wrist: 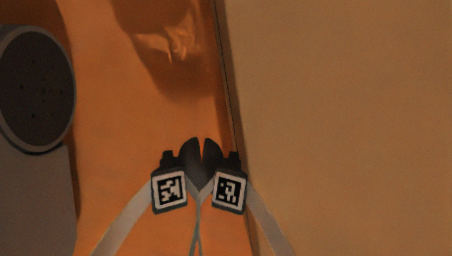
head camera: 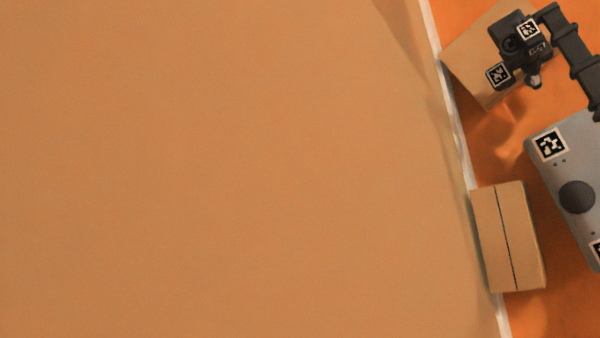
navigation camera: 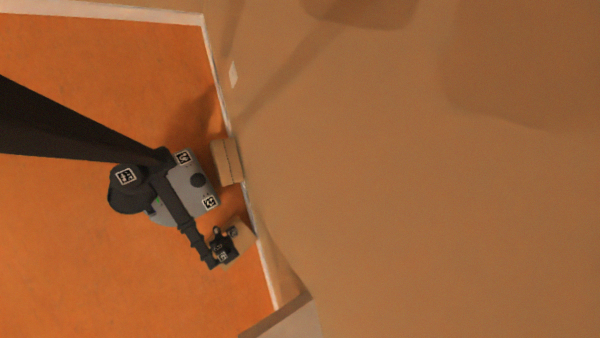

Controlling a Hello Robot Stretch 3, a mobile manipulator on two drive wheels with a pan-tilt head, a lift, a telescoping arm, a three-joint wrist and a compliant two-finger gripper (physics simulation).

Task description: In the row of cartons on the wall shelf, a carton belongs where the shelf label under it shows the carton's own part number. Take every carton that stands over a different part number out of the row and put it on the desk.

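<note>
My gripper is shut and empty, its rounded fingertips almost touching with a thin gap between them. It hangs over a plain tan carton low by the wall. In the wrist view this carton's edge runs just right of the fingertips, with orange floor left of it. A second tan carton, with a dark seam along its top, lies against the wall beside the robot base. No part number is readable on either. The shelf row and its labels do not show, and I cannot make out the desk.
My grey base stands close to the seamed carton. A white baseboard runs along the tan wall. A pale surface with a brown edge shows at the bottom of the navigation view.
</note>
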